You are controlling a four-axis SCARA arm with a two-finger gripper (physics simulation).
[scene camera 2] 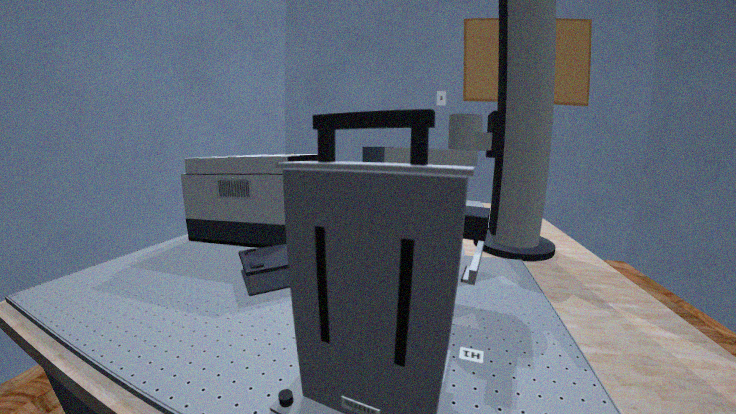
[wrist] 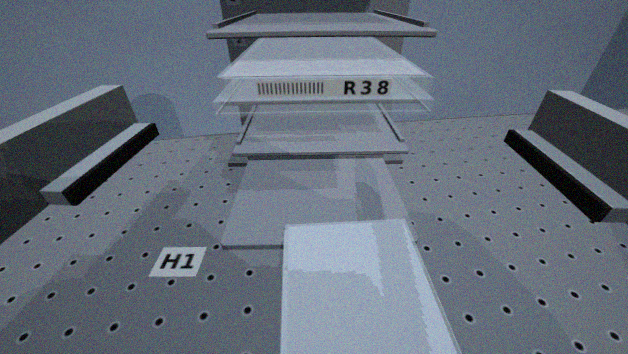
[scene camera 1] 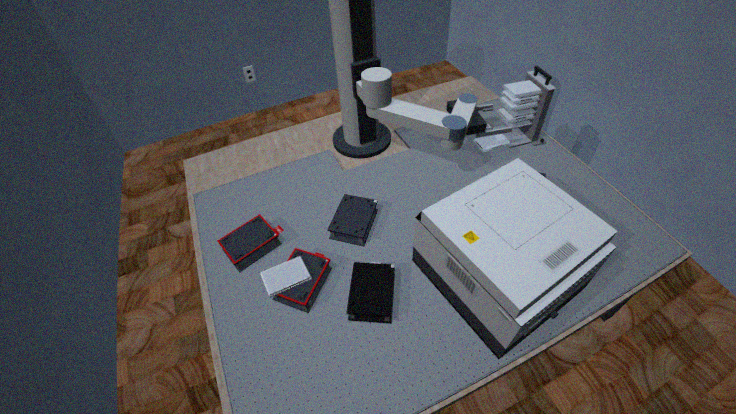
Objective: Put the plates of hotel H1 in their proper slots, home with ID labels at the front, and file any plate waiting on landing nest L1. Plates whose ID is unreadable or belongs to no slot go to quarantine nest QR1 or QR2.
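Seen in the pictures: gripper, between the fingertips: [wrist: 327, 110] [scene camera 1: 501, 117]; arm's base, origin of its link: [scene camera 2: 512, 245] [scene camera 1: 361, 139].
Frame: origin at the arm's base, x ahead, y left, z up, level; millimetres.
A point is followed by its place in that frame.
Observation:
Hotel H1 [scene camera 1: 543, 110] {z 172, x 359, y 631 mm} [scene camera 2: 360, 205] {z 238, x 292, y 661 mm} stands at the back right, with several white plates stacked in its upper part. A clear-lidded plate labelled R38 [wrist: 323, 89] {z 132, x 271, y 506 mm} sits in it, label facing the wrist camera; a bare shelf [wrist: 321, 150] {z 94, x 274, y 525 mm} is below. My gripper [scene camera 1: 501, 117] {z 125, x 272, y 502 mm} [wrist: 327, 110] {z 125, x 272, y 502 mm} is open and empty before the hotel, its fingers wide apart. Another white plate [scene camera 1: 492, 142] {z 31, x 299, y 458 mm} [wrist: 345, 290] {z 32, x 280, y 481 mm} lies low in front of the hotel, off to the right in the wrist view; no ID shows. A white plate [scene camera 1: 285, 276] {z 80, x 573, y -484 mm} lies crosswise on a red-rimmed nest [scene camera 1: 317, 282] {z 63, x 620, y -405 mm}.
Another red-rimmed nest [scene camera 1: 256, 250] {z 59, x 427, y -543 mm} and two black nests [scene camera 1: 354, 216] {z 63, x 439, y -214 mm} [scene camera 1: 371, 290] {z 62, x 710, y -277 mm} stand on the table. A large white instrument [scene camera 1: 519, 226] {z 264, x 818, y 85 mm} [scene camera 2: 234, 200] {z 146, x 779, y 277 mm} stands at the right in scene camera 1. The arm's column [scene camera 1: 343, 77] {z 329, x 35, y -66 mm} [scene camera 2: 524, 128] {z 352, x 22, y 72 mm} rises at the back.

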